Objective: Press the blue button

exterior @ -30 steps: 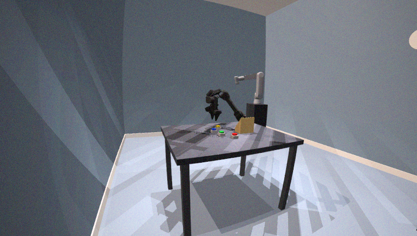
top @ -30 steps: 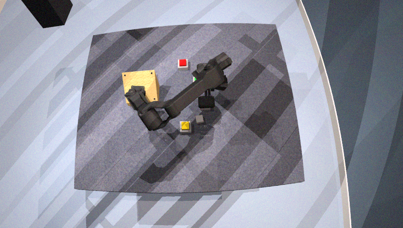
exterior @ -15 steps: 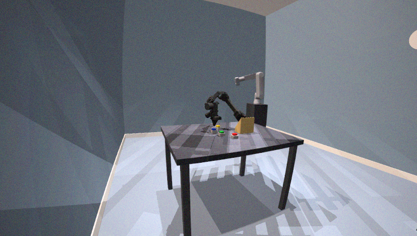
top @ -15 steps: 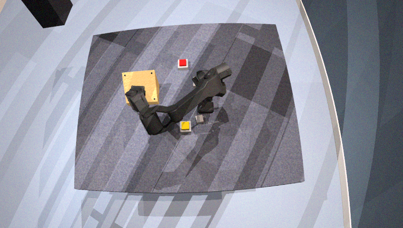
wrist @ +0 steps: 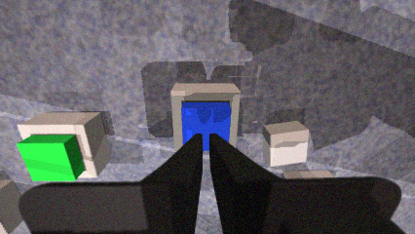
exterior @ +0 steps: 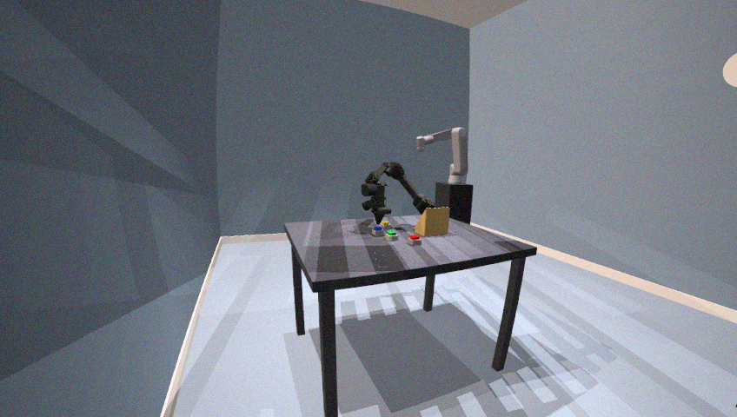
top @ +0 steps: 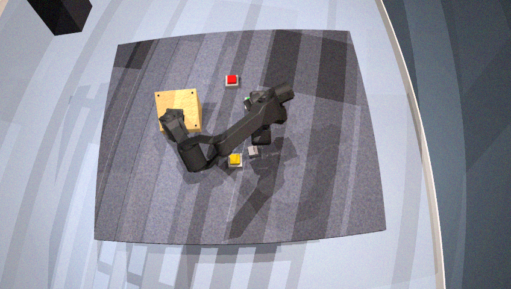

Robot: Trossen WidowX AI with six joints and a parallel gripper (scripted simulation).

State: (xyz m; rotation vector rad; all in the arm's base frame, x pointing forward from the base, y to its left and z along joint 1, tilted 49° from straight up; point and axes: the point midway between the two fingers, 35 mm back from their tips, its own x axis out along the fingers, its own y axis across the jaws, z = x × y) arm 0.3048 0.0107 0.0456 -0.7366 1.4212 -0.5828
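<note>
The blue button lies 2 cm below my gripper tip. The rest, counted from my gripper tip: block 7 cm to the right, 4 cm below, 2 cm behind; yellow button 11 cm to the right, 8 cm behind, 2 cm below; green button 11 cm to the left, 3 cm behind, 2 cm below.
</note>
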